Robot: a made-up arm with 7 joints. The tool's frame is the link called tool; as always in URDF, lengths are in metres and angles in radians.
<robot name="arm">
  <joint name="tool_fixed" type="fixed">
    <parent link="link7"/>
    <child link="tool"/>
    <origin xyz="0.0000 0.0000 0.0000" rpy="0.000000 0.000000 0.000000"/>
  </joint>
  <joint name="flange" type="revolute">
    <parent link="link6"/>
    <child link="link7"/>
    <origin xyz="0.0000 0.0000 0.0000" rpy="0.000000 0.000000 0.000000"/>
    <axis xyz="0 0 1"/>
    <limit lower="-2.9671" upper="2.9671"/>
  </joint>
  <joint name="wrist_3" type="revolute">
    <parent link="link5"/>
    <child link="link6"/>
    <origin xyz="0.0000 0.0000 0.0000" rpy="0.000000 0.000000 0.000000"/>
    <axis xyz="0 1 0"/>
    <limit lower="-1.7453" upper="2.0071"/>
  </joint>
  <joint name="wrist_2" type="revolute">
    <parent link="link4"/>
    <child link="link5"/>
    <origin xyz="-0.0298 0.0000 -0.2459" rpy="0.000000 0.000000 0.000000"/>
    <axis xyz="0 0 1"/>
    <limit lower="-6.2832" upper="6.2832"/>
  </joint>
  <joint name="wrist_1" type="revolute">
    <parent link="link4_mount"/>
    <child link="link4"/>
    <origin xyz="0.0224 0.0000 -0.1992" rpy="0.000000 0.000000 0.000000"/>
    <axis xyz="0 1 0"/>
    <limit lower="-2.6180" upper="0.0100"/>
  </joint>
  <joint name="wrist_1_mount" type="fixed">
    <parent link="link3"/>
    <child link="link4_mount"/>
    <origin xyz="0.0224 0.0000 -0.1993" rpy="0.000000 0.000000 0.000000"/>
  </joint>
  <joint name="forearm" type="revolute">
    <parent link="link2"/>
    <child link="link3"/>
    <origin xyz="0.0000 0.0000 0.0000" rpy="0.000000 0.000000 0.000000"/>
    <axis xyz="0 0 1"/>
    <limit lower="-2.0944" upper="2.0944"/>
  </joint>
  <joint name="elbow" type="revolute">
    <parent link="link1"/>
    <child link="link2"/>
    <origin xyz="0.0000 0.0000 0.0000" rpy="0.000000 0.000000 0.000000"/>
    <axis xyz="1 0 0"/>
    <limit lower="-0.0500" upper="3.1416"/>
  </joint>
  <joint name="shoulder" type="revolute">
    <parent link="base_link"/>
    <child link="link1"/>
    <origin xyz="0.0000 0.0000 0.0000" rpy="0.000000 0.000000 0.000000"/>
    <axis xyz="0 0.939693 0.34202"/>
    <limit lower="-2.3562" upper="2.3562"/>
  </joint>
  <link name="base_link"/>
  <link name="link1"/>
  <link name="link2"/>
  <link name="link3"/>
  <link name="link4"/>
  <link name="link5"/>
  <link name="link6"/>
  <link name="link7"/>
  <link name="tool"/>
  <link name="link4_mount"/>
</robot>
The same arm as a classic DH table. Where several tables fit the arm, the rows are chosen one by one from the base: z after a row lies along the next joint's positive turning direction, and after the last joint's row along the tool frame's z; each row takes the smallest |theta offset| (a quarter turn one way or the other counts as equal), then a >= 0, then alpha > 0; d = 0 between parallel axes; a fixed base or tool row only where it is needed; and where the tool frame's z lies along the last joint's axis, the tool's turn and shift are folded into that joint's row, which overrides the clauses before.
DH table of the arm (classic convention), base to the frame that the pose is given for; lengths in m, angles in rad. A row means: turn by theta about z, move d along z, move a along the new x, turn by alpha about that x. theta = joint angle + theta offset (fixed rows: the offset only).
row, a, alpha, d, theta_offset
base (fixed), 0, -1.2218, 0, 0
shoulder, 0, 1.5708, 0, 1.5708
elbow, 0, -1.5708, 0, 1.2218
forearm, 0.0448, -1.5708, -0.3985, -1.5708
wrist_1, -0.0298, 1.5708, 0, 0
wrist_2, 0, -1.5708, -0.2459, 0
wrist_3, 0, 1.5708, 0, 0
flange, 0, 0, 0, 0
Joint limits (rad, base to tool): -2.3562..2.3562 -0.05..3.1416 -2.0944..2.0944 -2.618..0.01 -6.2832..6.2832 -1.7453..2.0071 -2.9671..2.9671

